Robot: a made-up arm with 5 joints.
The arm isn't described. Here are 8 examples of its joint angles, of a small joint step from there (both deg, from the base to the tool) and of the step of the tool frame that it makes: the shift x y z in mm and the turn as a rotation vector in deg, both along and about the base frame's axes.
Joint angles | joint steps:
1: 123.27 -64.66 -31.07 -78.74 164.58 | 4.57 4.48 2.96 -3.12 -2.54
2: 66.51 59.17 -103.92 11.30 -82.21 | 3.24 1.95 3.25 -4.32 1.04
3: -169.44 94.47 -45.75 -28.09 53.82 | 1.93 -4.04 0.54 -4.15 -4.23
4: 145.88 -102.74 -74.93 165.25 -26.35 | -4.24 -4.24 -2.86 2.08 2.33
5: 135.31 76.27 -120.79 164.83 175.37 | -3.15 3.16 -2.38 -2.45 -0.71
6: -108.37 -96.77 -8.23 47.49 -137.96 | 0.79 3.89 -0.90 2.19 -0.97
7: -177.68 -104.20 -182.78 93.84 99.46 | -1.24 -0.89 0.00 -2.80 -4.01
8: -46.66 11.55 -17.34 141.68 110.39 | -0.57 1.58 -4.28 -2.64 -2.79
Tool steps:
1: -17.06 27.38 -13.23 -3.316 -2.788 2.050
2: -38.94 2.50 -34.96 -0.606 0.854 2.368
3: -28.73 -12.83 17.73 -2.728 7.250 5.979
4: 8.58 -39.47 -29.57 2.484 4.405 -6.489
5: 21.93 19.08 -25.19 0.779 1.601 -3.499
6: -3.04 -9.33 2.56 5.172 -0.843 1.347
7: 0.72 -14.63 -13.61 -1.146 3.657 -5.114
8: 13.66 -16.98 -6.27 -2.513 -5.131 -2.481
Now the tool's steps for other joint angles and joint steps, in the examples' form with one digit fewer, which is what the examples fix.
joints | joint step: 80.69 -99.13 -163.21 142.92 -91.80 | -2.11 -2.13 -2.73 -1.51 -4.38
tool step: -23.6 -0.8 -35.7 5.60 -4.78 -4.47
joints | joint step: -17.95 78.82 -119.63 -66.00 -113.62 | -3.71 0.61 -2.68 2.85 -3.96
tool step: -7.4 -41.8 4.5 -3.31 2.02 -4.83
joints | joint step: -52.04 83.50 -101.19 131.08 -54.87 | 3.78 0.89 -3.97 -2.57 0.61
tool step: 32.2 6.4 -4.3 -4.70 -3.18 3.99
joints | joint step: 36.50 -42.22 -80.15 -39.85 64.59 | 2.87 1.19 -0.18 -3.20 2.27
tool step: 5.6 4.6 -1.1 1.86 -1.33 5.04
